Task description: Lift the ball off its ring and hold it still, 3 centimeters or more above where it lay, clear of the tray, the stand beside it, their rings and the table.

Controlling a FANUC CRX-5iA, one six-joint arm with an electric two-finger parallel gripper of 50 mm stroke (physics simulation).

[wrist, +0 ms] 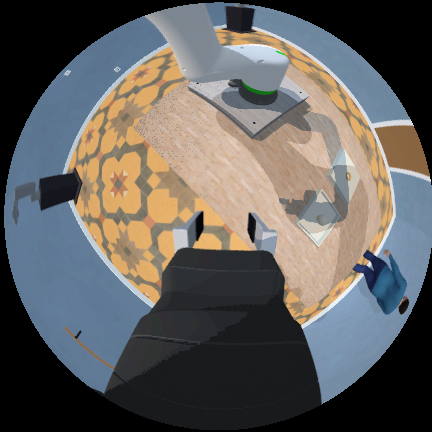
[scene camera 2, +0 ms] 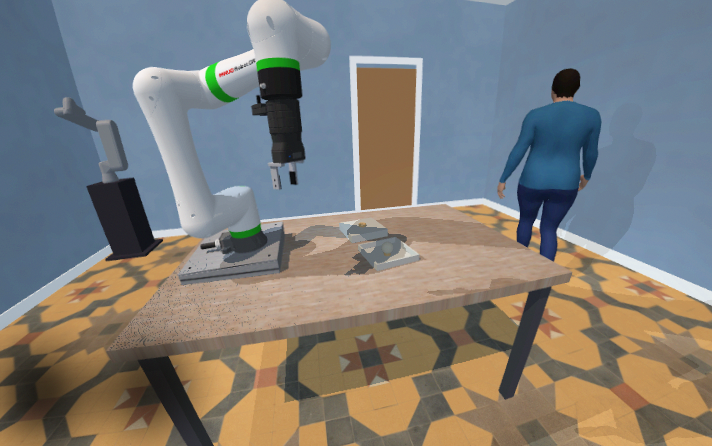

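My gripper (scene camera 2: 286, 186) is visible; in the wrist view, the gripper (wrist: 225, 220) is visible too. Also present: a grey stand (scene camera 2: 360, 230), with the wrist view giving the stand (wrist: 342, 173), and a shallow tray (scene camera 2: 402, 254), with the wrist view giving the tray (wrist: 319, 203).
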